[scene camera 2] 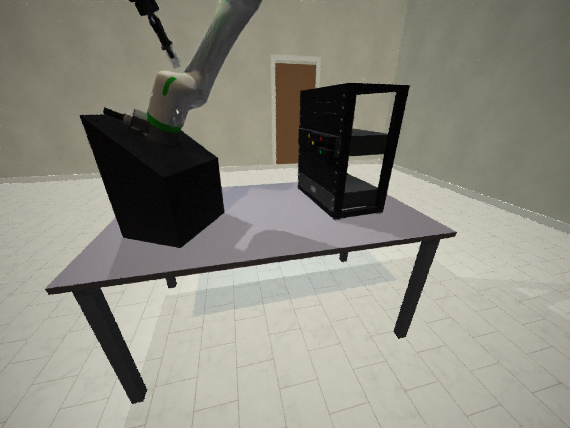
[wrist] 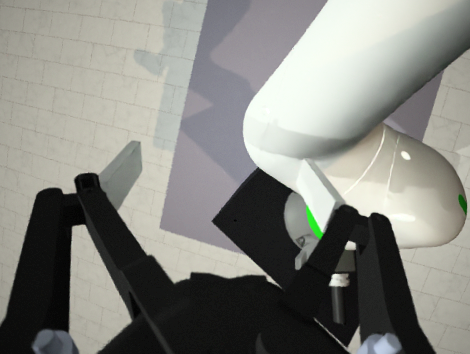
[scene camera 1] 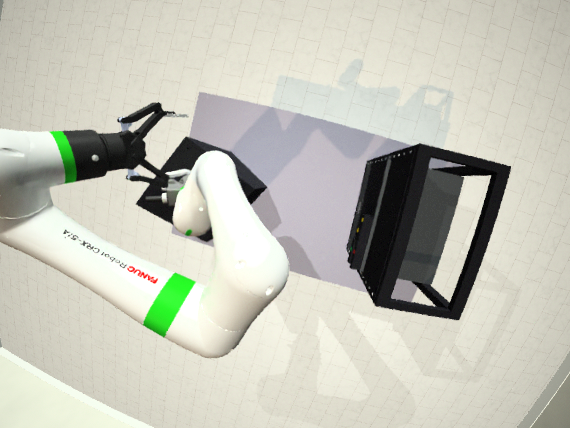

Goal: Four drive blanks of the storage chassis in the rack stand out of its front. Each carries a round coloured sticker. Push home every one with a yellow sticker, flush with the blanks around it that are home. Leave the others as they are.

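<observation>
The black rack (scene camera 1: 406,225) (scene camera 2: 392,150) stands at the right end of the table. Its storage chassis (scene camera 2: 367,145) has blanks standing out of the front. Two carry yellow stickers, the upper (scene camera 1: 362,219) (scene camera 2: 309,135) and the lower (scene camera 1: 358,230) (scene camera 2: 313,143). Another has a red sticker (scene camera 1: 354,252) (scene camera 2: 321,139), and one a green sticker (scene camera 1: 350,248) (scene camera 2: 320,151). How far each blank stands out is too small to tell. My gripper (scene camera 1: 179,144) (scene camera 2: 173,60) (wrist: 223,164) is open and empty, high at the left, far from the rack. The rack does not show in the wrist view.
The arm's base stands on a black slanted pedestal (scene camera 2: 145,200) (wrist: 250,215) at the table's left end. The arm's white links (scene camera 1: 250,260) (wrist: 320,100) rise beside the gripper, between it and the rack in the first scene view. The table (scene camera 1: 320,200) (scene camera 2: 280,210) runs between pedestal and rack.
</observation>
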